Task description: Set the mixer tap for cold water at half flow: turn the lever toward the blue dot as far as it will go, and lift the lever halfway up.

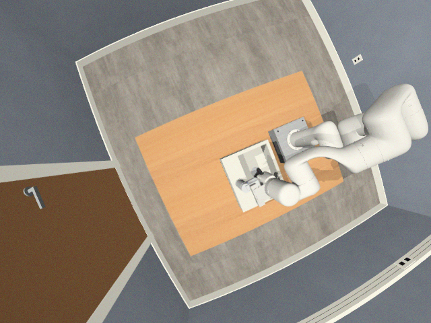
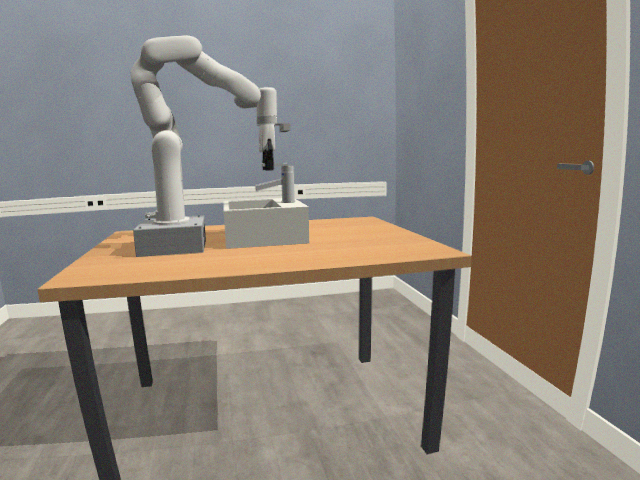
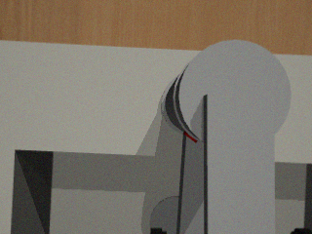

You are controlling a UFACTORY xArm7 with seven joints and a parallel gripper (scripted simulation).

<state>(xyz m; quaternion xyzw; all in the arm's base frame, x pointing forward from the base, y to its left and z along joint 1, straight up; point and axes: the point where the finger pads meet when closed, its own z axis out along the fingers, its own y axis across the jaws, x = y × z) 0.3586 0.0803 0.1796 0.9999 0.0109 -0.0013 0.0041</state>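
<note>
Now: the lever 30 mm ahead of my hand. Also, from my hand: white sink block: 230 mm below, 40 mm behind.
</note>
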